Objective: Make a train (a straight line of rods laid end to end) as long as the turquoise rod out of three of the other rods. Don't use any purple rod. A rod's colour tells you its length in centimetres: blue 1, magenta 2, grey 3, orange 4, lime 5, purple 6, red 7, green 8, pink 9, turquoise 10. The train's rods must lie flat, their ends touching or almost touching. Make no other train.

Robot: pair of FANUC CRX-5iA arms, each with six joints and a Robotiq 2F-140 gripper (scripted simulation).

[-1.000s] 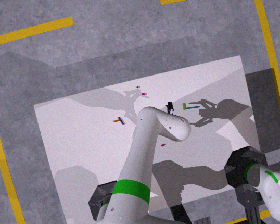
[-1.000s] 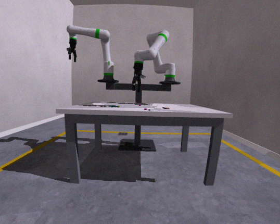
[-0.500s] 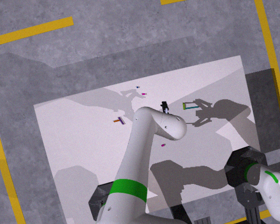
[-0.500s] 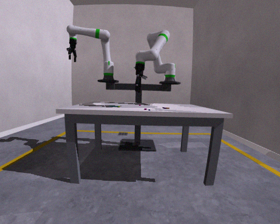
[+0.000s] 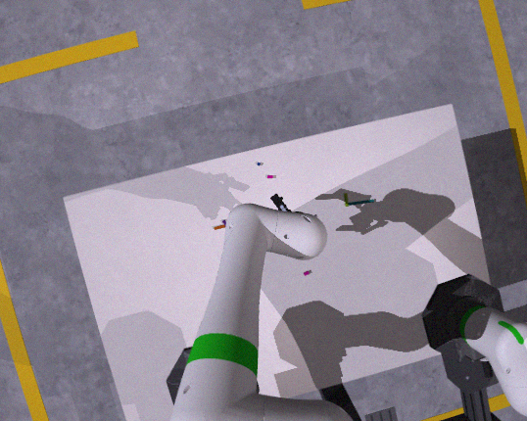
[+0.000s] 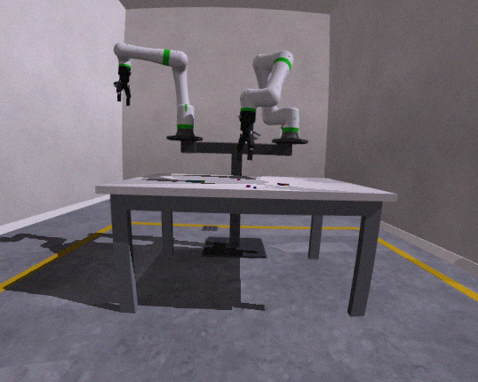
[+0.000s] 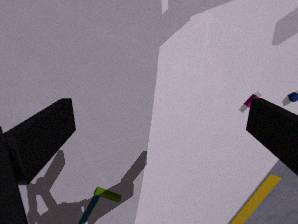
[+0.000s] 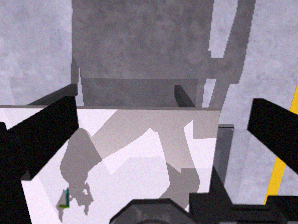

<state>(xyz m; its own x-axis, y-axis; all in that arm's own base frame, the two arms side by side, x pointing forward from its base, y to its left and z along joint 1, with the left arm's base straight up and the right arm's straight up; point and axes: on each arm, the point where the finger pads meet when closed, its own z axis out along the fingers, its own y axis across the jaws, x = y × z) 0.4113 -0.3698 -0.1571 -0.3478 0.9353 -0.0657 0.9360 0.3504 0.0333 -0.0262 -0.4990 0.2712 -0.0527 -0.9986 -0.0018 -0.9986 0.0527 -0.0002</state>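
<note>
Right now my left hand is 10 mm short of the purple rod, 220 mm to the right of it and 140 mm above it. From my left hand the other things lie so: lime rod (10 mm ahead, 240 mm to the right, 140 mm below); orange rod (20 mm ahead, 250 mm to the left, 140 mm below); blue rod (220 mm ahead, 50 mm to the left, 140 mm below).
</note>
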